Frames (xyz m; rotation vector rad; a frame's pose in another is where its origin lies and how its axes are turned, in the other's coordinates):
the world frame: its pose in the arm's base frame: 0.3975 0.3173 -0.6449 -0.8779 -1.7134 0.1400
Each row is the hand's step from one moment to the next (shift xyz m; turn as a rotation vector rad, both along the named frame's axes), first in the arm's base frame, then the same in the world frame.
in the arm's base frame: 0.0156 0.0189 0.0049 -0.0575 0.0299 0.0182
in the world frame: 0.0143 0.0184 -0.0089 0.0368 -0.0155 0.0542
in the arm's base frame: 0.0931 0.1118 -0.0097 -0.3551 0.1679 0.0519
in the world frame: 0.0543 0.1292 -0.0403 0.1695 -0.0765 0.3499
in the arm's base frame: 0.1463 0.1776 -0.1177 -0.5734 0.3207 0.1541
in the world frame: 0.0059 0.2569 -0.0274 0.3594 -0.1243 0.5575
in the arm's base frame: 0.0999 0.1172 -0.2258 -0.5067 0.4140 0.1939
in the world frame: -0.1128 0.2471 0.0301 0.4431 -0.0462 0.5170
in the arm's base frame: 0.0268 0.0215 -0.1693 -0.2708 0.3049 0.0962
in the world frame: -0.1219 0.1150 0.0422 0.2823 0.0388 0.3072
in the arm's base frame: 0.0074 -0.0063 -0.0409 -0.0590 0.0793 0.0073
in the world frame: -0.0366 0.0200 0.0055 0.0587 0.0246 0.0760
